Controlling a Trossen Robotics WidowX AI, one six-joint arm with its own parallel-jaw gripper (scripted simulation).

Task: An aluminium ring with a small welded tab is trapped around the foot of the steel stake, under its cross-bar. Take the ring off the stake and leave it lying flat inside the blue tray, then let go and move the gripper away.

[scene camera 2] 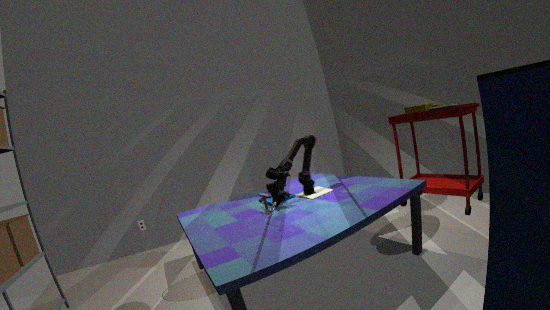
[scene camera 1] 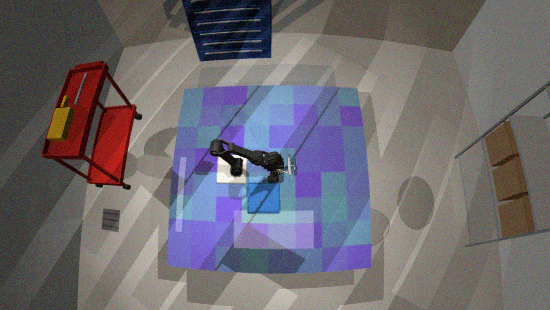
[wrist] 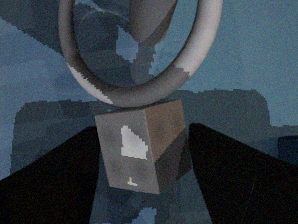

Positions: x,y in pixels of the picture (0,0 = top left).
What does my gripper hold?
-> An aluminium ring.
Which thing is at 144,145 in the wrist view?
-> An aluminium ring.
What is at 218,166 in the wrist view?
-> My gripper.
